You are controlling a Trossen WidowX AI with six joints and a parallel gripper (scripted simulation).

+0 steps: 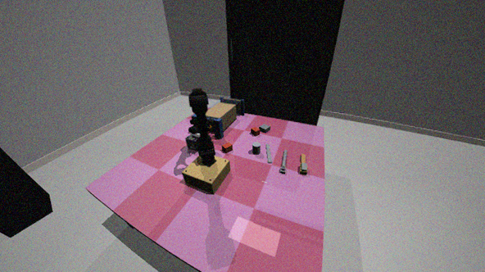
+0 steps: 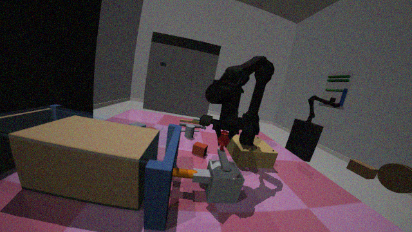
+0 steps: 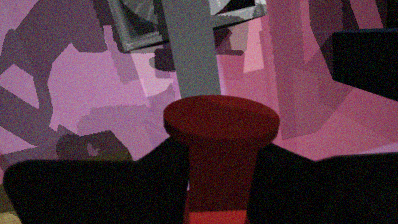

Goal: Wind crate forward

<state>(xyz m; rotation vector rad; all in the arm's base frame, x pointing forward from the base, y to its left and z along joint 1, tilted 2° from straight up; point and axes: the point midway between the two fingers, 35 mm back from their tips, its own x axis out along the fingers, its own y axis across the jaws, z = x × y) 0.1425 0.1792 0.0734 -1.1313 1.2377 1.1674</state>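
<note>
Now: the red-knobbed winch handle 4 cm to the left of my gripper tip and 1 cm below it. The rest, counted from my gripper tip: blue steel frame: 15 cm ahead, 13 cm to the left, 1 cm below; red knob: 2 cm above; grey hand winch: 3 cm behind, 9 cm to the left, 8 cm below.
</note>
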